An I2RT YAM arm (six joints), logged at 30 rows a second.
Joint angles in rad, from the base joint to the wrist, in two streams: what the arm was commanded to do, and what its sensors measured. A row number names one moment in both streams.
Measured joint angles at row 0:
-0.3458 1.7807 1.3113 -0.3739 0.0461 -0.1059
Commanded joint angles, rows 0 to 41:
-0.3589 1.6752 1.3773 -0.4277 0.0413 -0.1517
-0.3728 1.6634 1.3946 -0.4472 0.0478 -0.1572
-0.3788 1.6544 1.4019 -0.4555 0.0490 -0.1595
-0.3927 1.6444 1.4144 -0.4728 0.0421 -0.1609
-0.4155 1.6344 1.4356 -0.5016 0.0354 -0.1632
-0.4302 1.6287 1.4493 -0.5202 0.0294 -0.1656
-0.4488 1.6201 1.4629 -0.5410 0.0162 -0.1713
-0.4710 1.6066 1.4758 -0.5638 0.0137 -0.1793
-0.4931 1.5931 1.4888 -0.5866 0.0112 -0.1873
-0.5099 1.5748 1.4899 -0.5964 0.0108 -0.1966
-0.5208 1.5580 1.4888 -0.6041 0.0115 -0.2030
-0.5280 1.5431 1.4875 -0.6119 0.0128 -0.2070
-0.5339 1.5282 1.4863 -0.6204 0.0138 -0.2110
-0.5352 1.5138 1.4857 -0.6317 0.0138 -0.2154
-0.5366 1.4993 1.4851 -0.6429 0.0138 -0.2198
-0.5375 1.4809 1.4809 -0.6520 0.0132 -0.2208
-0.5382 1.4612 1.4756 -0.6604 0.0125 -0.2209
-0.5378 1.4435 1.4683 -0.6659 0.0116 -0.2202
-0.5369 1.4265 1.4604 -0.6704 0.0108 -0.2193
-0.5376 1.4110 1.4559 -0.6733 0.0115 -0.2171
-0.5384 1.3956 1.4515 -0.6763 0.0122 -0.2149
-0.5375 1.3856 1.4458 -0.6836 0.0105 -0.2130
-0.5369 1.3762 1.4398 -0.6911 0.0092 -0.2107
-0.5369 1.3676 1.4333 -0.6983 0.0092 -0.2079
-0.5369 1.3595 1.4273 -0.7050 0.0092 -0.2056
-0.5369 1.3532 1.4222 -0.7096 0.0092 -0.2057
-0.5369 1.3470 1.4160 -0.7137 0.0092 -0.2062
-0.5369 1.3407 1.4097 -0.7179 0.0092 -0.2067
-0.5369 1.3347 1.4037 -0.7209 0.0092 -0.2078
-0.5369 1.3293 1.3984 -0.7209 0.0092 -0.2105
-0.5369 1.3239 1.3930 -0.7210 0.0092 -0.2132
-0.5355 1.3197 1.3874 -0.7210 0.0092 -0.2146
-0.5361 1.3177 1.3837 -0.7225 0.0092 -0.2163
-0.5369 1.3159 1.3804 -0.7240 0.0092 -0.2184
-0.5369 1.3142 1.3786 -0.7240 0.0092 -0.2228
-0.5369 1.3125 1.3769 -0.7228 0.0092 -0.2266
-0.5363 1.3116 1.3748 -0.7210 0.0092 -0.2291
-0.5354 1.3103 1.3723 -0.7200 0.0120 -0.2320
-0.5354 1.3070 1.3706 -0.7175 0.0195 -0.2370
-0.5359 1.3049 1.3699 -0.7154 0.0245 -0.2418
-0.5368 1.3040 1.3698 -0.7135 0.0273 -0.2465
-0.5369 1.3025 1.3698 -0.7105 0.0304 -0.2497
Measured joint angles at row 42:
-0.5404 1.3519 1.3468 -0.7368 0.0226 -0.2173
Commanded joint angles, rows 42 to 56:
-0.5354 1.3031 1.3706 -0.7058 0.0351 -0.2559
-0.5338 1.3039 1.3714 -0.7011 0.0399 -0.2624
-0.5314 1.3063 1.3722 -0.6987 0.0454 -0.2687
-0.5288 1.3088 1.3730 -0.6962 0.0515 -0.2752
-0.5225 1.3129 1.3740 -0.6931 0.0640 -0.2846
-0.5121 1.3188 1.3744 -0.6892 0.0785 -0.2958
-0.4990 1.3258 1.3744 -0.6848 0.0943 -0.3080
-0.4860 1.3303 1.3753 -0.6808 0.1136 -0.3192
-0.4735 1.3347 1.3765 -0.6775 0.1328 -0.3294
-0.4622 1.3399 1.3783 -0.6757 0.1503 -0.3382
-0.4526 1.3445 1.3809 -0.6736 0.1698 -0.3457
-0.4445 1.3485 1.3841 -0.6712 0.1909 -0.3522
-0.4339 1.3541 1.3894 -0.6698 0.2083 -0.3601
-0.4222 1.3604 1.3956 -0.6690 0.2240 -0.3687
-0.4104 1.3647 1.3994 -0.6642 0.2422 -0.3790
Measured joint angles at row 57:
-0.4492 1.3562 1.3468 -0.7184 0.1430 -0.3165
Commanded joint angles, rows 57 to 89:
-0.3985 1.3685 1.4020 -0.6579 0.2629 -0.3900
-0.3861 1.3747 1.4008 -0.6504 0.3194 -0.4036
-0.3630 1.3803 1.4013 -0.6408 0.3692 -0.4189
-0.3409 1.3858 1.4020 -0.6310 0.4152 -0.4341
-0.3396 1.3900 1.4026 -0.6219 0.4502 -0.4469
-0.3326 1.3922 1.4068 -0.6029 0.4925 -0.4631
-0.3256 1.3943 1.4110 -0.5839 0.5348 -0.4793
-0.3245 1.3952 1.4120 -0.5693 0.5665 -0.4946
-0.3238 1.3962 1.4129 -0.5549 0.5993 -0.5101
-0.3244 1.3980 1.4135 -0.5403 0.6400 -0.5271
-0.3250 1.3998 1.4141 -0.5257 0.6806 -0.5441
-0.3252 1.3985 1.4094 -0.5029 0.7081 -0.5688
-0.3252 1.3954 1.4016 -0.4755 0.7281 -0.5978
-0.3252 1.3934 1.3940 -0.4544 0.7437 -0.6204
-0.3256 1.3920 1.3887 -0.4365 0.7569 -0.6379
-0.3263 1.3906 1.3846 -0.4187 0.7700 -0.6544
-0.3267 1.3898 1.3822 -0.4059 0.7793 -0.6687
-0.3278 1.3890 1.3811 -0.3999 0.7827 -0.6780
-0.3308 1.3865 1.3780 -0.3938 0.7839 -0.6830
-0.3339 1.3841 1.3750 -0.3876 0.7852 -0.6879
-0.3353 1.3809 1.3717 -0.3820 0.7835 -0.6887
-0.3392 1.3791 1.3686 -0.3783 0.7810 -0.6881
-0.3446 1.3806 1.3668 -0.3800 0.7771 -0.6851
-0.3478 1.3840 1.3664 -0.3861 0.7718 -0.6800
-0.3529 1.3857 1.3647 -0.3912 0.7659 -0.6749
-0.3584 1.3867 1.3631 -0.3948 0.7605 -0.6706
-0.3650 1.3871 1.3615 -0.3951 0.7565 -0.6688
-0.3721 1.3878 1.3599 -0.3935 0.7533 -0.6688
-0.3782 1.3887 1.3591 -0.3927 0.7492 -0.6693
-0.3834 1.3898 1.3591 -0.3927 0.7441 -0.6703
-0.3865 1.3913 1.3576 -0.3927 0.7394 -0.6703
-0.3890 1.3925 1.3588 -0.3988 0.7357 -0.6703
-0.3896 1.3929 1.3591 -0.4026 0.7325 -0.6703
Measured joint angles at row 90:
-0.3773 1.4139 1.3441 -0.4586 0.7326 -0.6582
